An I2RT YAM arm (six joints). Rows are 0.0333 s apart.
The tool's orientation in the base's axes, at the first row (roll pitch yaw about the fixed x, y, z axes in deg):
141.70, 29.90, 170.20
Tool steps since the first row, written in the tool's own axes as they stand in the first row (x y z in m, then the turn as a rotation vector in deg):
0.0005, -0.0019, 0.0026, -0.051, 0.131, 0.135
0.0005, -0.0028, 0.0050, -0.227, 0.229, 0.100
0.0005, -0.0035, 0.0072, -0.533, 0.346, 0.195
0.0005, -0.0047, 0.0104, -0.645, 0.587, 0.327
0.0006, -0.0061, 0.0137, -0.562, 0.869, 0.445
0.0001, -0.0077, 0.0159, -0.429, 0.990, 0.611
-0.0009, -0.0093, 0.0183, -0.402, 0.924, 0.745
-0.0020, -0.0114, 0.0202, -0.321, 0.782, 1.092
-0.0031, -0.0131, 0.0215, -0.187, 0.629, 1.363
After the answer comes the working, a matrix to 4 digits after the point.
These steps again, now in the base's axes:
0.0012, -0.0001, -0.0030, 0.087, 0.174, 0.004
0.0025, 0.0005, -0.0052, 0.204, 0.210, 0.168
0.0037, 0.0011, -0.0070, 0.492, 0.313, 0.319
0.0055, 0.0019, -0.0098, 0.611, 0.568, 0.414
0.0073, 0.0025, -0.0129, 0.550, 0.877, 0.444
0.0090, 0.0023, -0.0150, 0.497, 1.087, 0.330
0.0113, 0.0021, -0.0170, 0.551, 1.109, 0.190
0.0136, 0.0013, -0.0189, 0.677, 1.193, -0.163
0.0154, 0.0004, -0.0201, 0.721, 1.234, -0.496

The tool's axes in the first row as the columns of a matrix, in the base's axes (rounded; the answer above uses it unrounded):
-0.8542, -0.1709, 0.4910
0.1476, 0.8259, 0.5441
-0.4985, 0.5373, -0.6803

